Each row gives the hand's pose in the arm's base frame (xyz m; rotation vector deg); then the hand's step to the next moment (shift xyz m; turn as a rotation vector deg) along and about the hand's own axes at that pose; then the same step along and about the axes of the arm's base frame.
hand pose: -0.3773 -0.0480 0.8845 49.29 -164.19 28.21
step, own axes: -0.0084 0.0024 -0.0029 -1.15 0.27 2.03
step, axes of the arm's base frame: 0.0057 0.0072 0.0004 0.79 0.12 -2.21
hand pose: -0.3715 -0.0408 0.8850 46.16 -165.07 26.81
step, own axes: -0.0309 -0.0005 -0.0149 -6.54 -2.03 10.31
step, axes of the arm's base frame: 0.0270 0.0195 0.0084 6.37 -1.79 -10.46
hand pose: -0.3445 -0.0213 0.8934 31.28 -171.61 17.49
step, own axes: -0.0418 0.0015 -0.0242 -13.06 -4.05 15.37
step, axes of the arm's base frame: 0.0395 0.0207 0.0185 12.95 -2.49 -15.79
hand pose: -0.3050 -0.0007 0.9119 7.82 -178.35 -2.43
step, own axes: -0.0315 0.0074 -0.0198 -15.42 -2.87 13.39
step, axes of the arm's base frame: 0.0313 0.0096 0.0192 15.25 -1.15 -13.84
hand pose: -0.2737 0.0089 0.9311 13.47 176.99 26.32
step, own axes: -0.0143 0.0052 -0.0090 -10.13 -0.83 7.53
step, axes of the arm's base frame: 0.0146 0.0002 0.0099 10.13 -0.13 -7.57
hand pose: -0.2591 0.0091 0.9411 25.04 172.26 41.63
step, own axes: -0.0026 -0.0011 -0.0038 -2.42 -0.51 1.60
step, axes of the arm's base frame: 0.0019 -0.0033 0.0028 2.32 -0.38 -1.77
